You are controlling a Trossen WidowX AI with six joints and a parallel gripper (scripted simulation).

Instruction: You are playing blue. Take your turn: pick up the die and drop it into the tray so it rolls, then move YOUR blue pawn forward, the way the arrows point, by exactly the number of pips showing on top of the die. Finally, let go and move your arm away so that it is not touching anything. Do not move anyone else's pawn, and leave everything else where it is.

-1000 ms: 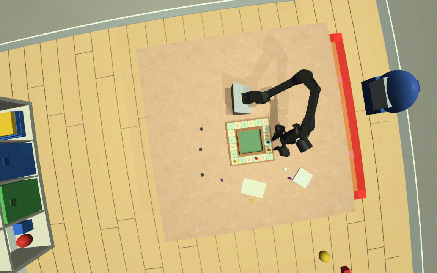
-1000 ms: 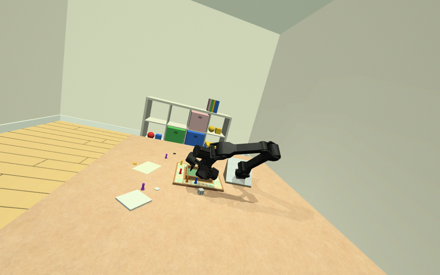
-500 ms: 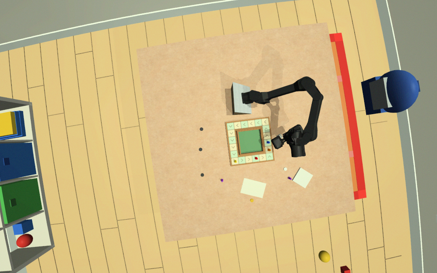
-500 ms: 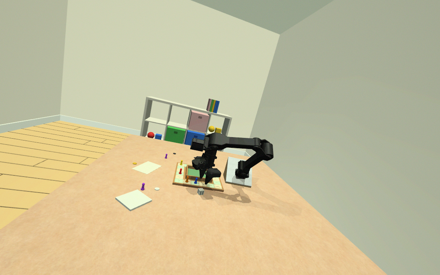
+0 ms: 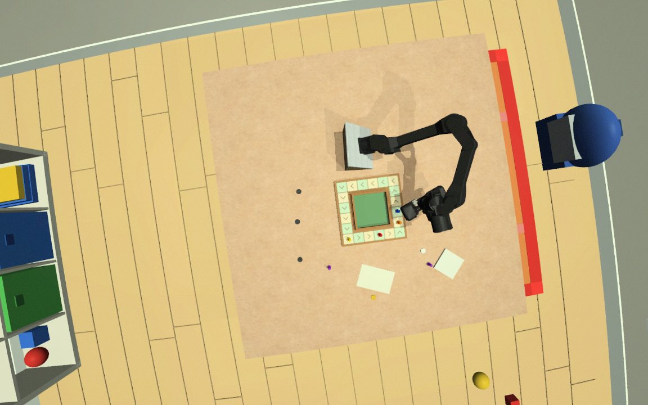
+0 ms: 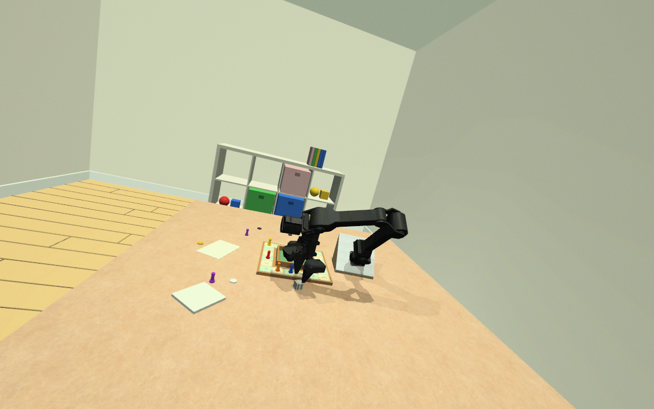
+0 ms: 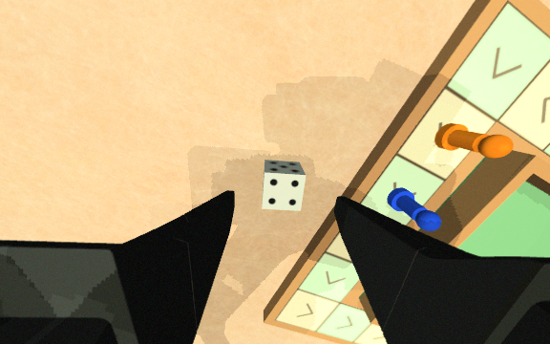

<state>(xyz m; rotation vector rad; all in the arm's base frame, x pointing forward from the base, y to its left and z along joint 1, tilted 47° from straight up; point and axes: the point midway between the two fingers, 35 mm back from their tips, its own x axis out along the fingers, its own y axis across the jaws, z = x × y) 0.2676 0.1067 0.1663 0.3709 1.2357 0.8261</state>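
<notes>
The white die lies 30 mm below my gripper tip. From my gripper tip the other things lie so: green tray 190 mm to the right, 30 mm below; then orange pawn 70 mm ahead, 80 mm to the right, 10 mm below; then blue pawn 20 mm ahead, 80 mm to the right, 10 mm below.
</notes>
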